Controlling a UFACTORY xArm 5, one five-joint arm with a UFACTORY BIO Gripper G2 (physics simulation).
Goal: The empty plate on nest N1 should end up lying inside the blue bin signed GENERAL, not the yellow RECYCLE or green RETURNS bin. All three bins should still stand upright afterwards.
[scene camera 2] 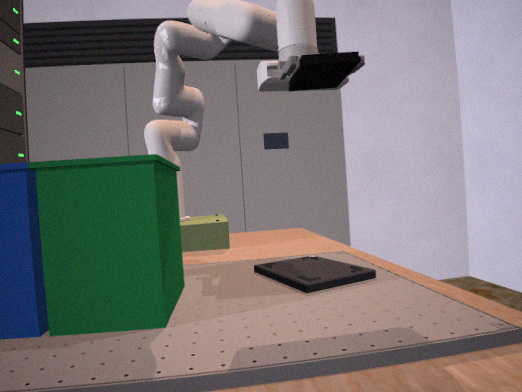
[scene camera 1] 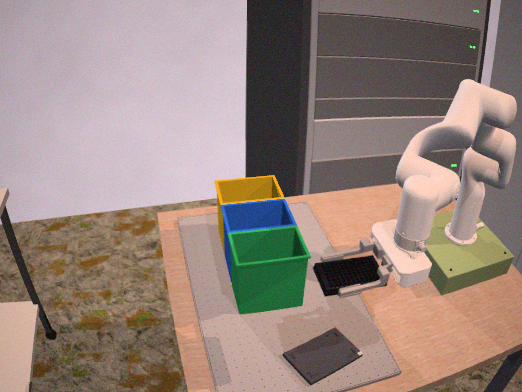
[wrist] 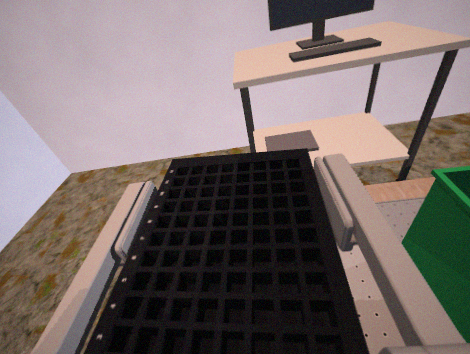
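Pixels of known places: hand, tool point: (scene camera 2: 323, 65) (scene camera 1: 341, 274) (wrist: 231, 210); arm's base, link origin: (scene camera 1: 460, 234).
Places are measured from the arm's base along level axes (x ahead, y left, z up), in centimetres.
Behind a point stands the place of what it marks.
Note:
My gripper (scene camera 1: 331, 275) @(x 62.5, y 29.2, z 26.0 cm) (scene camera 2: 329, 71) @(x 62.5, y 29.2, z 26.0 cm) (wrist: 235, 172) @(x 62.5, y 29.2, z 26.0 cm) is shut on the black gridded plate (scene camera 1: 352, 274) @(x 60.4, y 30.1, z 26.2 cm) (scene camera 2: 322, 75) @(x 61.0, y 29.4, z 25.0 cm) (wrist: 224, 230) @(x 61.2, y 29.5, z 26.2 cm), with one finger along each long side. The plate is held high above the table, to the right of the bins in scene camera 1. The blue bin (scene camera 1: 259, 215) @(x 64.1, y -19.0, z 7.6 cm) (scene camera 2: 17, 250) @(x 75.1, y -9.6, z 3.1 cm) stands upright between the yellow bin (scene camera 1: 246, 190) @(x 64.4, y -32.1, z 8.0 cm) and the green bin (scene camera 1: 270, 287) @(x 68.3, y 5.5, z 2.9 cm) (scene camera 2: 100, 250) @(x 75.8, y -1.1, z 2.5 cm) (wrist: 430, 245) @(x 71.9, y 5.2, z 2.0 cm), which are also upright. The dark flat nest (scene camera 1: 322, 356) @(x 61.1, y 26.2, z -4.9 cm) (scene camera 2: 315, 274) @(x 65.2, y 24.9, z -4.9 cm) lies on the board with no plate on it. The signs are not readable.
The bins stand in a row on the grey perforated board (scene camera 1: 240, 350) @(x 79.4, y 17.5, z -6.0 cm) (scene camera 2: 210, 345) @(x 82.1, y 9.3, z -6.0 cm). The arm's green base block (scene camera 1: 470, 260) @(x 4.8, y 12.9, z 0.1 cm) (scene camera 2: 205, 236) @(x 17.0, y 10.3, z -3.6 cm) is at the table's far right in scene camera 1. A side desk with a monitor (wrist: 320, 12) shows in the wrist view.

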